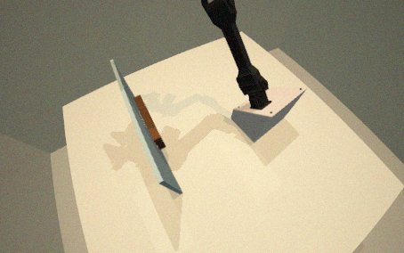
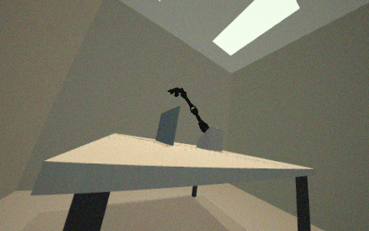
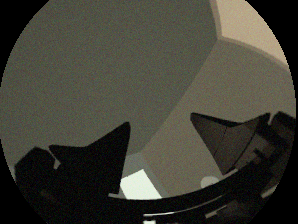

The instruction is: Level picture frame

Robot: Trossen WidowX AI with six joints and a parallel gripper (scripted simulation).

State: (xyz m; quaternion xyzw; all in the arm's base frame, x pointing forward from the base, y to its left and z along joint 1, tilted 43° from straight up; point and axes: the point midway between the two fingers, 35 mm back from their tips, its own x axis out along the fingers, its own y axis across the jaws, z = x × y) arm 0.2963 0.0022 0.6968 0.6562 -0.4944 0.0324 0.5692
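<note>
Now: the brown wooden picture frame 90 mm ahead of my gripper tip, 310 mm to the left of it and 510 mm below it. Also, from my gripper tip: pale blue wall panel: 100 mm ahead, 320 mm to the left, 520 mm below.
</note>
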